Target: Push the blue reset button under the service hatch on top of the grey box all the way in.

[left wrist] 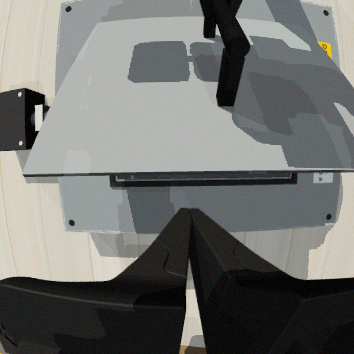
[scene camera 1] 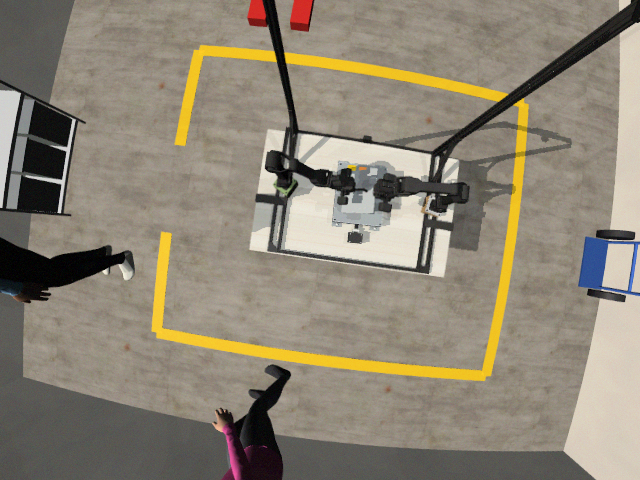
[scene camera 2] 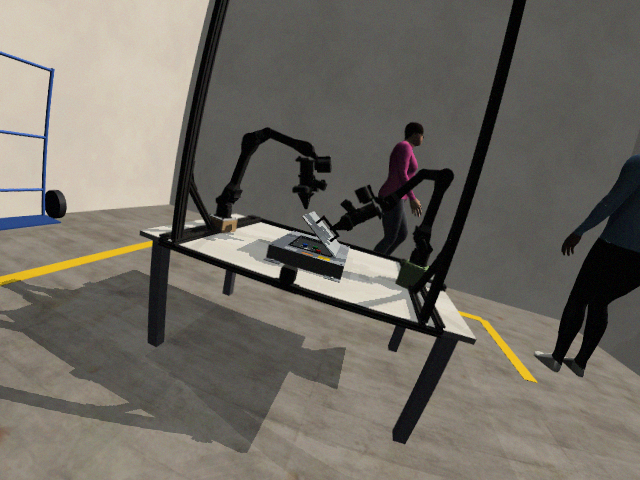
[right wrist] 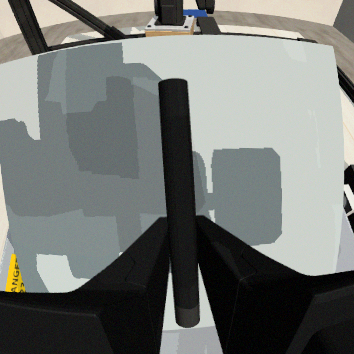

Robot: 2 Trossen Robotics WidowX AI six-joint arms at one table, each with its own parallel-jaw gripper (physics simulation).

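Observation:
The grey box (scene camera 2: 305,259) (left wrist: 85,205) lies mid-table. Its service hatch (scene camera 2: 313,224) (left wrist: 150,120) (right wrist: 310,100) is tilted up, open on the side facing the left arm. My right gripper (scene camera 2: 334,227) (right wrist: 180,224) is shut on the hatch's black handle (left wrist: 231,80) (right wrist: 179,165). Under the raised hatch, the blue button (scene camera 2: 305,245) shows small in a dark recess, with a green and a red button beside it; its depth cannot be told. In the left wrist view the hatch hides the buttons. My left gripper (scene camera 2: 306,206) (left wrist: 187,216) is shut and empty, pointing down close to the hatch's raised edge.
A small black device (scene camera 1: 354,237) (left wrist: 12,120) stands beside the box. The table (scene camera 1: 310,242) carries a black frame with tall posts (scene camera 2: 496,93). Another black block (scene camera 2: 287,274) sits on the frame's near rail. People stand on the floor beyond the table.

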